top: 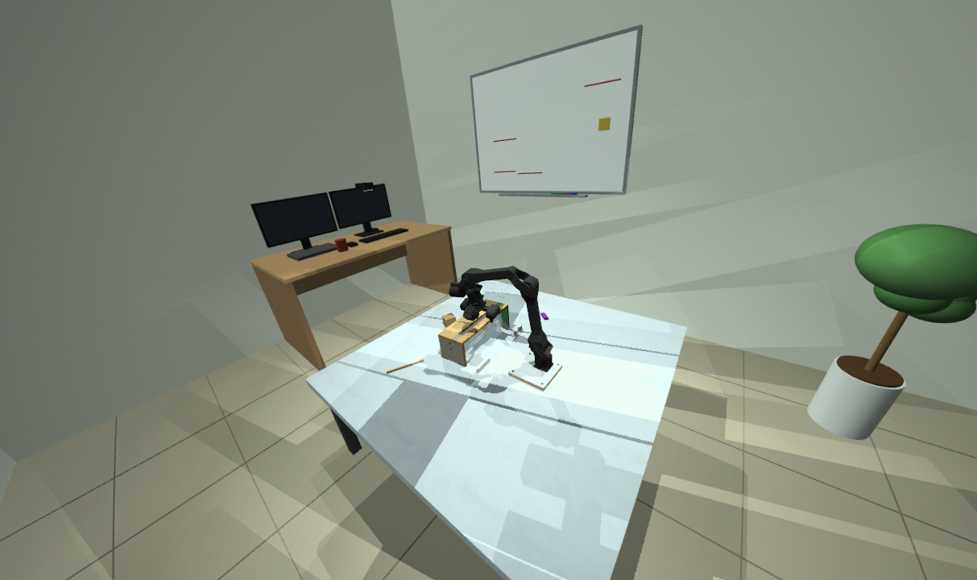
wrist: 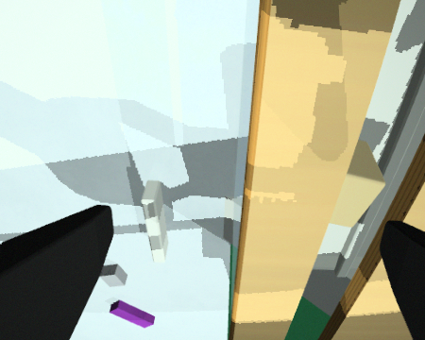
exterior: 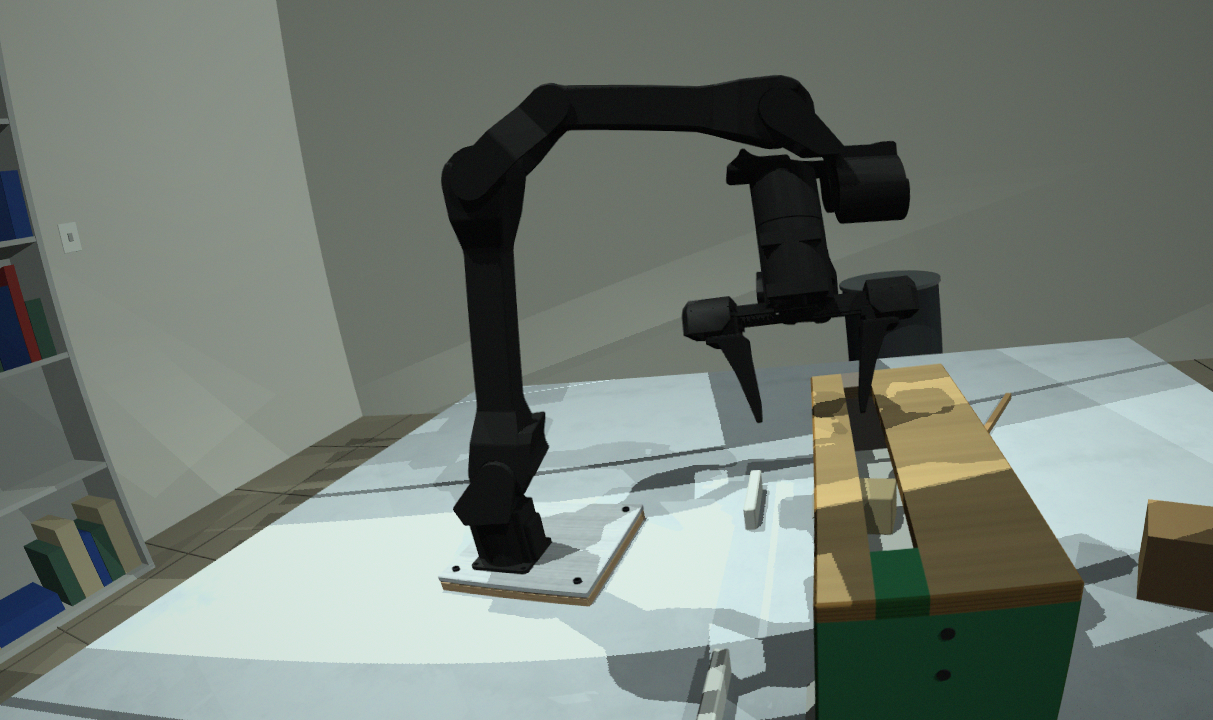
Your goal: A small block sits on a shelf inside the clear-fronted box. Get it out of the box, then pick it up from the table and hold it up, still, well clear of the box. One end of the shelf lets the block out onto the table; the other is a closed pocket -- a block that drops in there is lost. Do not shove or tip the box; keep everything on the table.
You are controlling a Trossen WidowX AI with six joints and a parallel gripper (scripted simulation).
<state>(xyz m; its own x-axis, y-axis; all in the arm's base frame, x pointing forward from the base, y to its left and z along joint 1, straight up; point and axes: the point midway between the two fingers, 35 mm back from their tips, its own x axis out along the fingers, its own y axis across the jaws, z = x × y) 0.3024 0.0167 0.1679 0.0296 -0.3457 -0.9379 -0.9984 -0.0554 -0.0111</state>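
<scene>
Now: the small pale block 60 mm below my gripper tip, 50 mm ahead of it and 30 mm to the right of it. Round my gripper tip: thin wooden stick (320 mm to the left, 220 mm ahead, 150 mm below); then brown cube (300 mm ahead, 120 mm below, 40 mm to the right); then box (90 mm below, 30 mm ahead, 20 mm to the right).
</scene>
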